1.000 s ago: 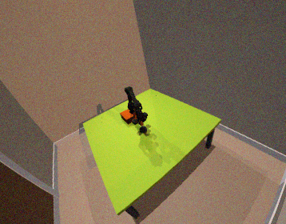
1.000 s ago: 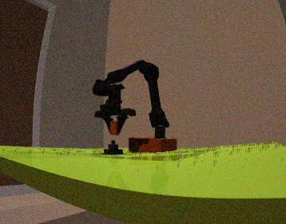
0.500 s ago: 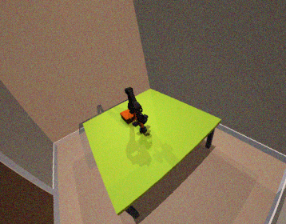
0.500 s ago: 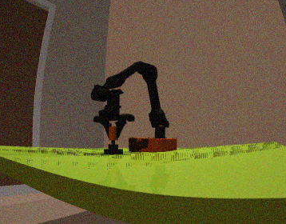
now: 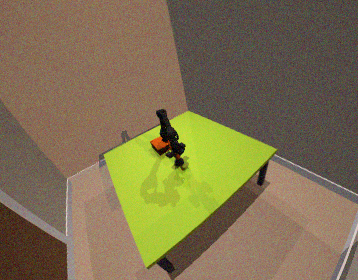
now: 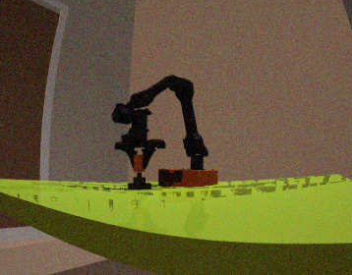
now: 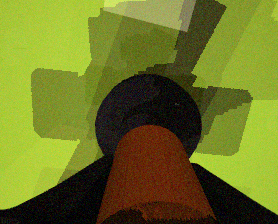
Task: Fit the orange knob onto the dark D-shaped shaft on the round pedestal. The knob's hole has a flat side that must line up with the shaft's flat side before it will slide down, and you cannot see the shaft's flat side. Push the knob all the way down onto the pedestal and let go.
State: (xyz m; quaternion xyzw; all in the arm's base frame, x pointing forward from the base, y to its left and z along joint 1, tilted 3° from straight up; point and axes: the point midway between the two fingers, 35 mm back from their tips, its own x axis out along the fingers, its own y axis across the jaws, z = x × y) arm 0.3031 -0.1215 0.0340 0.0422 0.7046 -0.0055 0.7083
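Right now my gripper tip is 2 cm below the orange knob. From my gripper tip the other things lie so: pedestal 4 cm below.
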